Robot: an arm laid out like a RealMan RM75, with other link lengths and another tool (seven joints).
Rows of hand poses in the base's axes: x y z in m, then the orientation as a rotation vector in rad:
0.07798, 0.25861, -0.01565, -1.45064, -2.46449, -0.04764
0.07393, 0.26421, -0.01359, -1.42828, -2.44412, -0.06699
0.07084, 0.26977, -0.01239, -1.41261, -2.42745, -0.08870
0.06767, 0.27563, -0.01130, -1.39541, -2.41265, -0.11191
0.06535, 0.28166, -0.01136, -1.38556, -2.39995, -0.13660
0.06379, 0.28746, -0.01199, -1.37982, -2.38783, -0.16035
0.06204, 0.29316, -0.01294, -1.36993, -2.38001, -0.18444
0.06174, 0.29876, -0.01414, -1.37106, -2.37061, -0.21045
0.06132, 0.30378, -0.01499, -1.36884, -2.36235, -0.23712
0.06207, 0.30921, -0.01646, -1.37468, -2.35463, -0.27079
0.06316, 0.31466, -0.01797, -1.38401, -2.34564, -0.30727
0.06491, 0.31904, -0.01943, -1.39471, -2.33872, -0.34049
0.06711, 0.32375, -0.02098, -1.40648, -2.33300, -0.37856
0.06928, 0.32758, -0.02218, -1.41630, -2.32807, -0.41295
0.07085, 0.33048, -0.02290, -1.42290, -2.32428, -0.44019
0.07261, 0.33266, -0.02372, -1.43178, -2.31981, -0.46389
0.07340, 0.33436, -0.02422, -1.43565, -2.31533, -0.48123
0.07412, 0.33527, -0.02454, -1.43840, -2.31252, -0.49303
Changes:
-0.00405, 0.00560, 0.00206, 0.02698, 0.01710, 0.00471
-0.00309, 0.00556, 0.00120, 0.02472, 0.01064, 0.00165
-0.00317, 0.00586, 0.00109, 0.02543, 0.00894, 0.00303
-0.00232, 0.00603, -0.00006, 0.02297, 0.00390, -0.00103
-0.00156, 0.00580, -0.00063, 0.02077, 0.00217, -0.00332
-0.00175, 0.00570, -0.00095, 0.02063, -0.00015, 0.00053
-0.00030, 0.00560, -0.00120, 0.01848, -0.00348, -0.00723
-0.00042, 0.00502, -0.00085, 0.01950, -0.00380, -0.00489
0.00075, 0.00543, -0.00147, 0.02024, -0.00989, -0.01098
0.00109, 0.00545, -0.00151, 0.02090, -0.01151, -0.01405
0.00175, 0.00438, -0.00146, 0.01744, -0.01244, -0.01391
0.00220, 0.00471, -0.00155, 0.01886, -0.01618, -0.01506
0.00217, 0.00383, -0.00120, 0.01694, -0.01490, -0.01303
0.00157, 0.00290, -0.00072, 0.01360, -0.01179, -0.00954
0.00176, 0.00218, -0.00082, 0.01112, -0.01036, -0.01066
0.00079, 0.00170, -0.00050, 0.00961, -0.00610, -0.00636
0.00072, 0.00091, -0.00032, 0.00635, -0.00441, -0.00436

